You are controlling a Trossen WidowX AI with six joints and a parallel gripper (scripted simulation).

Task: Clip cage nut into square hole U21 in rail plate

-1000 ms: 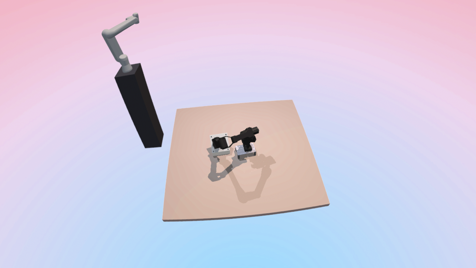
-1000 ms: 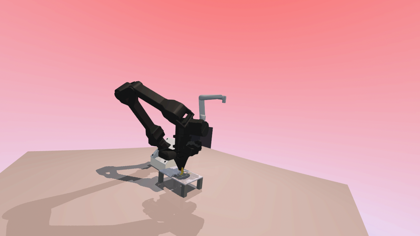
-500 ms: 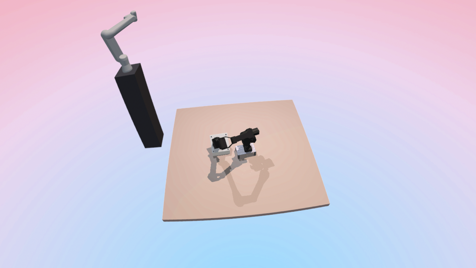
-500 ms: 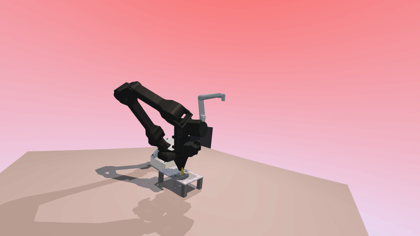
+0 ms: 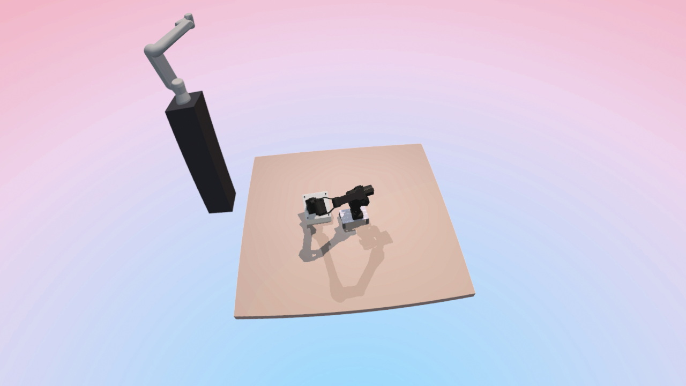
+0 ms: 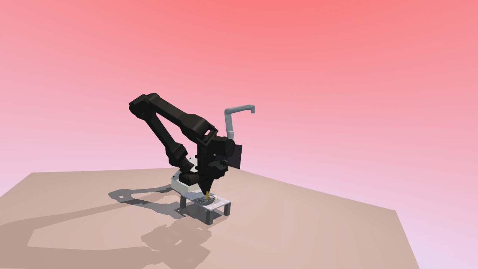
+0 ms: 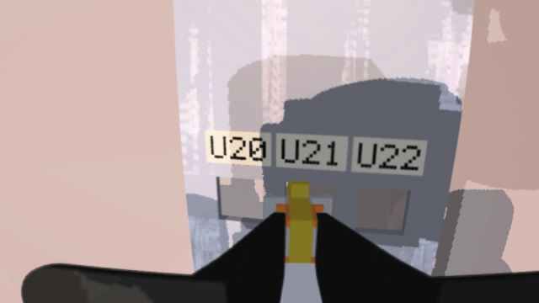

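My gripper tip is now 10 mm above the cage nut.
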